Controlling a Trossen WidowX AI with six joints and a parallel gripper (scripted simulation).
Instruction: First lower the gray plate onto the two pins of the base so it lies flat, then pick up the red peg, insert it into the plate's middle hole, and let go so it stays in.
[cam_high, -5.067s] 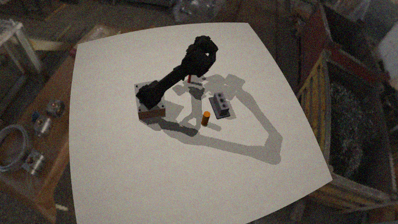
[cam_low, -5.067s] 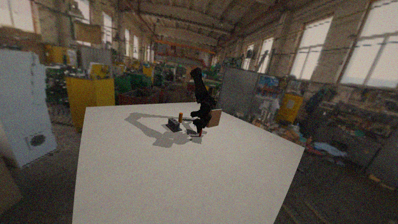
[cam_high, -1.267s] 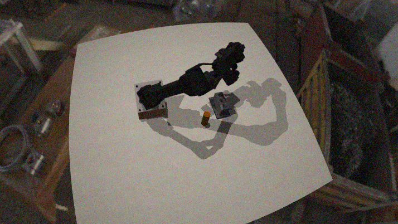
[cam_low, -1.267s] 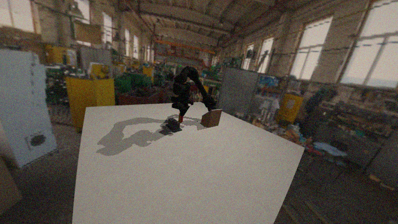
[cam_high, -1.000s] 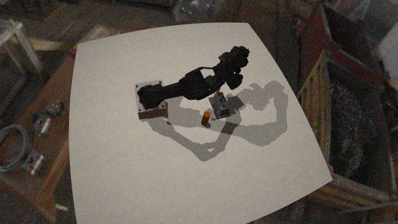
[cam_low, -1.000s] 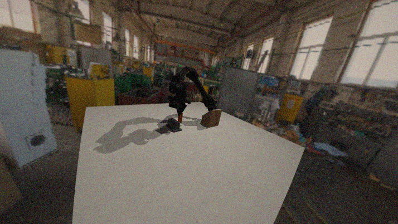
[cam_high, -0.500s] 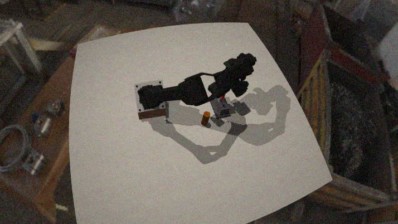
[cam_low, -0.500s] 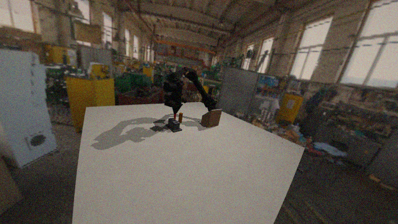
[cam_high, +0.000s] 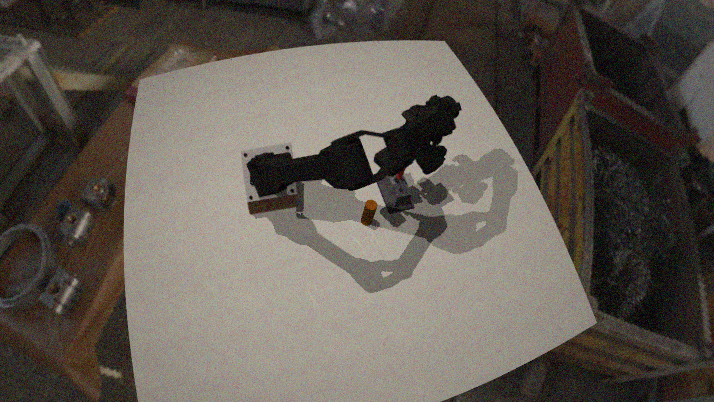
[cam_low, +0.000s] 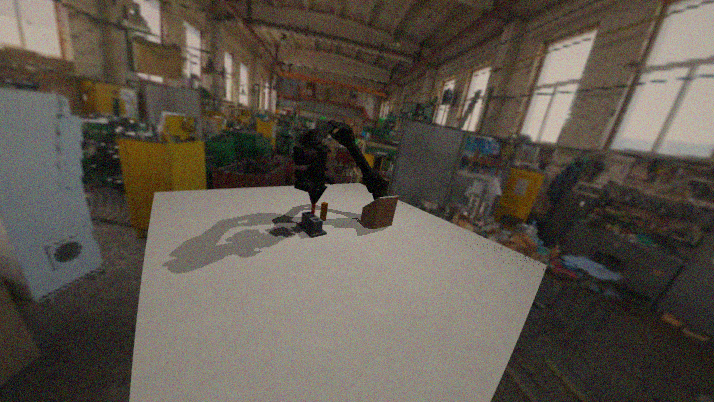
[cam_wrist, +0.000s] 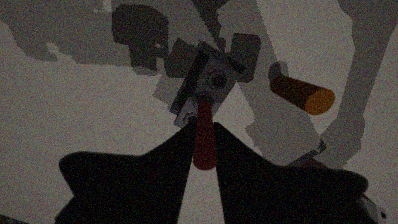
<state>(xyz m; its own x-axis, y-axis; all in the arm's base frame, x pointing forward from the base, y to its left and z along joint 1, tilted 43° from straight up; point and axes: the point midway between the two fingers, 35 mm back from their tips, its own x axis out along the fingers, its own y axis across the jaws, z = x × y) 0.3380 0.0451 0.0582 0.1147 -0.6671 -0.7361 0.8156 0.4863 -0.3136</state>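
Right now the gray plate is 70 mm below my gripper tip. The rest, counted from my gripper tip: orange cylinder (90 mm behind, 80 mm to the right, 70 mm below); gray base (100 mm below); red peg (right at my gripper tip).
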